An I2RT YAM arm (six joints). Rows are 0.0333 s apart.
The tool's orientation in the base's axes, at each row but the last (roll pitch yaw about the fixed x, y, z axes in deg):
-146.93 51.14 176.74
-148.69 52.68 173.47
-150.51 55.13 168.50
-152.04 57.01 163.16
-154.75 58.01 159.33
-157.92 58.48 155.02
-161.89 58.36 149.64
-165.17 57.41 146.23
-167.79 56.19 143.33
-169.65 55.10 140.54
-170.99 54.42 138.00
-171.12 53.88 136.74
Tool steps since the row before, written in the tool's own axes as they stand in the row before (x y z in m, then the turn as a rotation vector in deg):
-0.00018 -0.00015 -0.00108 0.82 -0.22 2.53
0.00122 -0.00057 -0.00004 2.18 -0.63 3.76
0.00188 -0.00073 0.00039 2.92 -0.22 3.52
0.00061 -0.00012 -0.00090 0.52 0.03 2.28
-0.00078 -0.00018 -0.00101 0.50 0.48 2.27
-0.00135 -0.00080 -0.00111 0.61 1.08 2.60
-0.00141 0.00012 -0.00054 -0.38 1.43 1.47
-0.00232 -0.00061 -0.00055 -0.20 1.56 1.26
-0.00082 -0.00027 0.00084 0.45 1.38 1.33
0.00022 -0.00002 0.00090 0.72 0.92 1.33
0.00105 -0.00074 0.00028 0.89 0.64 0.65
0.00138 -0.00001 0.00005 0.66 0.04 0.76
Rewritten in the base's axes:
-0.00063 0.00050 0.00076 0.95 -1.62 -1.89
-0.00105 -0.00035 -0.00077 0.68 -2.59 -3.48
-0.00123 -0.00059 -0.00153 0.36 -2.04 -4.09
-0.00091 0.00061 -0.00005 1.06 -1.41 -1.54
-0.00030 0.00040 0.00119 1.36 -1.08 -1.62
-0.00052 -0.00011 0.00185 1.90 -0.86 -1.99
0.00043 0.00007 0.00145 1.98 -0.11 -0.64
0.00031 -0.00075 0.00233 1.88 0.17 -0.70
0.00061 -0.00101 0.00026 1.50 0.22 -1.26
0.00035 -0.00052 -0.00068 1.04 0.01 -1.43
-0.00088 -0.00025 -0.00095 0.42 0.34 -1.16
-0.00058 0.00052 -0.00114 0.11 -0.21 -0.98

